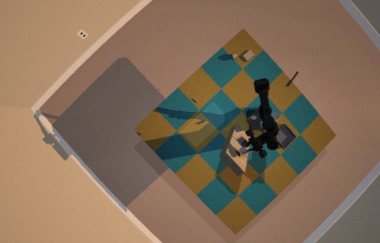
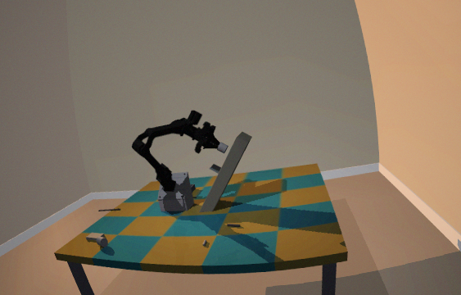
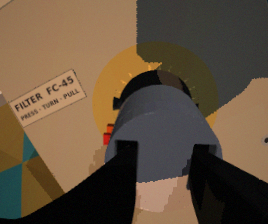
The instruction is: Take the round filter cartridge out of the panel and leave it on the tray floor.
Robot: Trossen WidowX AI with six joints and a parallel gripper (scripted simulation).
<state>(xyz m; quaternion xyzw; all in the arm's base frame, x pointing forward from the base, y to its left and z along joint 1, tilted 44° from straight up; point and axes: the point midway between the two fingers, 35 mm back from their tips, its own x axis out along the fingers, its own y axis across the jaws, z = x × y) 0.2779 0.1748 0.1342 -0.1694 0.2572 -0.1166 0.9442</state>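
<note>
Right now the grey tray is 40 cm behind my gripper tip, 24 cm to the left of it and 30 cm below it. From my gripper tip the other things lie so: round filter cartridge (1 cm ahead, 1 cm below); then tan block (57 cm behind, 51 cm to the right, 31 cm below).
</note>
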